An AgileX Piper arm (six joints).
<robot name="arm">
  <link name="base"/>
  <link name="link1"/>
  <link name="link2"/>
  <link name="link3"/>
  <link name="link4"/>
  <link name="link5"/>
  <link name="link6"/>
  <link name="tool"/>
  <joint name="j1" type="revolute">
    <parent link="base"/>
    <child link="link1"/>
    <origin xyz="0 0 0.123"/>
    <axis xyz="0 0 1"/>
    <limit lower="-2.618" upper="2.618"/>
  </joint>
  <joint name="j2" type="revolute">
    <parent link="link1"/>
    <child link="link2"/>
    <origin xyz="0 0 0"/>
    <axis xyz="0 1 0"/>
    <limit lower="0" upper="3.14"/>
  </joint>
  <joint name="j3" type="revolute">
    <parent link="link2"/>
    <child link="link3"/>
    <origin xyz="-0.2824 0 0.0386"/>
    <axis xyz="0 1 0"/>
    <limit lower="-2.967" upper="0"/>
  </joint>
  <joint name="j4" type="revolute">
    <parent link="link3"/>
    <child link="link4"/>
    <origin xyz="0.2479 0 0.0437"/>
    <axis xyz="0.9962 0 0.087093"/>
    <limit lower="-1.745" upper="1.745"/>
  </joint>
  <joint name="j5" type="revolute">
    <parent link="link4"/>
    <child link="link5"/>
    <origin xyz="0 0 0"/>
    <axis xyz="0 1 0"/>
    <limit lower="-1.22" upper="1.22"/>
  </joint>
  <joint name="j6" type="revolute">
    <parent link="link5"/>
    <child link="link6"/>
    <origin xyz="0.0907 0 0.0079"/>
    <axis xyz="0.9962 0 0.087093"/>
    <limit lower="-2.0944" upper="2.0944"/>
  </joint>
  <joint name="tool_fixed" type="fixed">
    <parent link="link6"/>
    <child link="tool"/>
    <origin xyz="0 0 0" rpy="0 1.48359 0"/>
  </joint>
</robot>
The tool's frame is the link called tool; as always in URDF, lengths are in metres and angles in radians.
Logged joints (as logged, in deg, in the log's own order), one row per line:
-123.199 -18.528 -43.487 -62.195 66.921 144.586
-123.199 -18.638 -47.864 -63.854 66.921 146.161
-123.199 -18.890 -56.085 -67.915 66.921 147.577
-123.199 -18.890 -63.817 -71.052 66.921 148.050
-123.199 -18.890 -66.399 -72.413 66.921 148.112
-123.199 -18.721 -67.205 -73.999 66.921 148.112
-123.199 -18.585 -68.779 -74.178 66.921 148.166
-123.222 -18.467 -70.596 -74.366 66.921 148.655
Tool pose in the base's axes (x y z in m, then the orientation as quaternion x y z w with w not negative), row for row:
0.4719 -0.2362 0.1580 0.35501 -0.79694 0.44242 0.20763
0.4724 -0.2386 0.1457 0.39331 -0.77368 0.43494 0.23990
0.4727 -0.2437 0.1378 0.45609 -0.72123 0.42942 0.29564
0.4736 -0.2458 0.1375 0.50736 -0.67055 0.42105 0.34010
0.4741 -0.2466 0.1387 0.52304 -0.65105 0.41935 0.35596
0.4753 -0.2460 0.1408 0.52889 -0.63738 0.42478 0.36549
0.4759 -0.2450 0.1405 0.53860 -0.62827 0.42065 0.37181
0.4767 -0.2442 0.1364 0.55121 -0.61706 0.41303 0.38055
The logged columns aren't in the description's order. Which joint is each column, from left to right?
Columns, left to right: j3, j1, j6, j4, j5, j2.
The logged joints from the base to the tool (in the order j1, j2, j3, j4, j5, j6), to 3 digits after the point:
-18.528 144.586 -123.199 -62.195 66.921 -43.487
-18.638 146.161 -123.199 -63.854 66.921 -47.864
-18.890 147.577 -123.199 -67.915 66.921 -56.085
-18.890 148.050 -123.199 -71.052 66.921 -63.817
-18.890 148.112 -123.199 -72.413 66.921 -66.399
-18.721 148.112 -123.199 -73.999 66.921 -67.205
-18.585 148.166 -123.199 -74.178 66.921 -68.779
-18.467 148.655 -123.222 -74.366 66.921 -70.596

